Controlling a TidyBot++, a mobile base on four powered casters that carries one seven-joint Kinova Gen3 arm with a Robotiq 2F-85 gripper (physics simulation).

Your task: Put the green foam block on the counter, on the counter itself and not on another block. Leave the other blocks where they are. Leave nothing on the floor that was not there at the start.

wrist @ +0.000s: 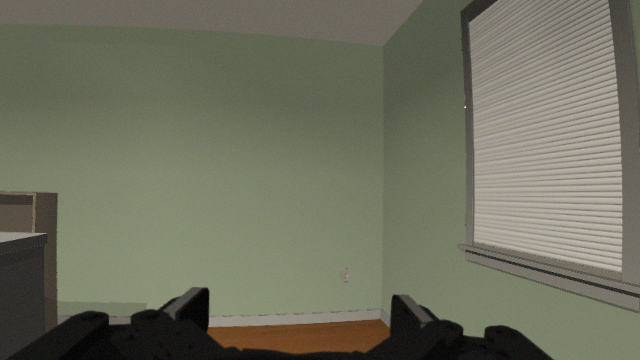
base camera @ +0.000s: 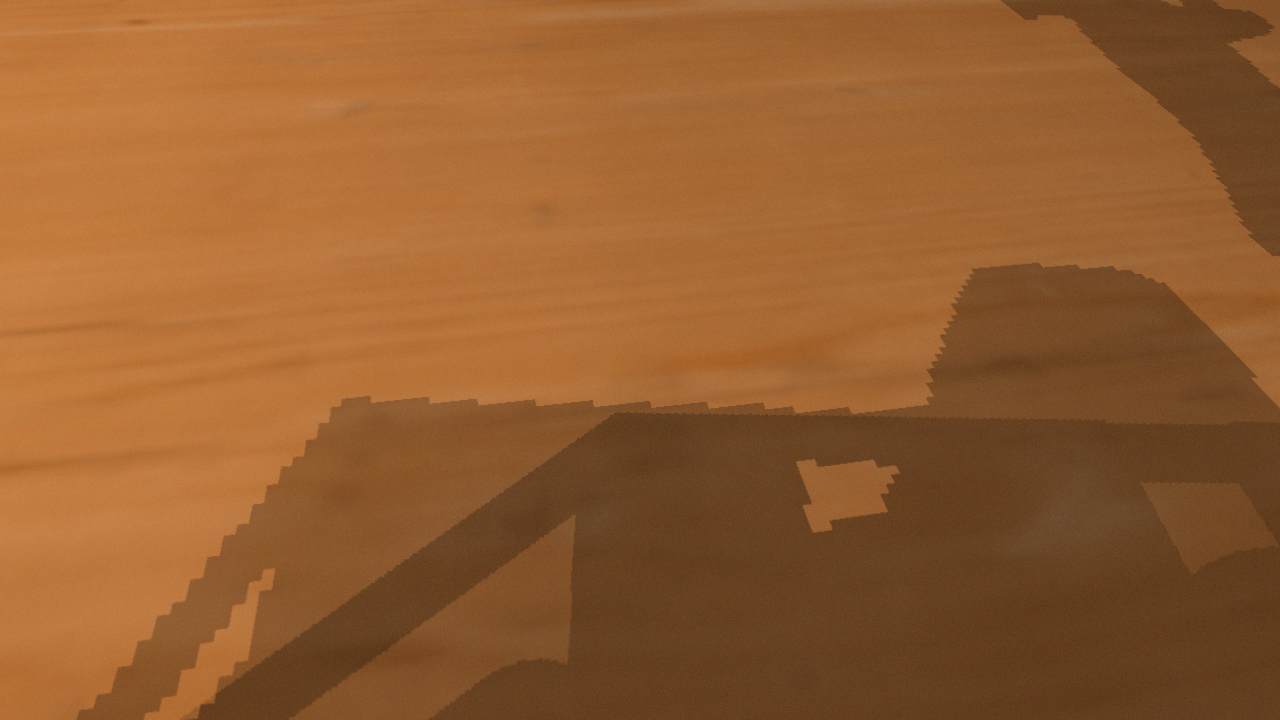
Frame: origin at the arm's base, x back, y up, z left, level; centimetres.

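Seen in the pictures: gripper, fingertip midpoint: (wrist: 300, 312).
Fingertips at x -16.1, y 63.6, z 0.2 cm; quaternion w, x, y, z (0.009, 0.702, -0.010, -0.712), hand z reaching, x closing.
A point is followed by its place in that frame.
My gripper (wrist: 300, 312) {z 0.2, x -16.1, y 63.6 cm} is open in the wrist view, its two black fingers wide apart at the bottom, with wall and floor showing between them. The green foam block does not show in either view, and no other blocks show. A dark grey cabinet with a light top (wrist: 20, 237) {z 105.3, x -110.5, y 51.4 cm} shows in part at the left edge of the wrist view, to the left of the gripper; I cannot tell whether it is the counter.
A brown shelf-like unit (wrist: 50, 260) {z 199.2, x -236.3, y 14.7 cm} stands behind the grey cabinet. Green walls meet in a corner; a window with white blinds (wrist: 547, 140) {z -89.9, x -118.8, y 90.7 cm} is on the right wall. The base camera shows wooden floor (base camera: 537, 214) {z 6.1, x -58.7, y -39.6 cm} with shadows across it.
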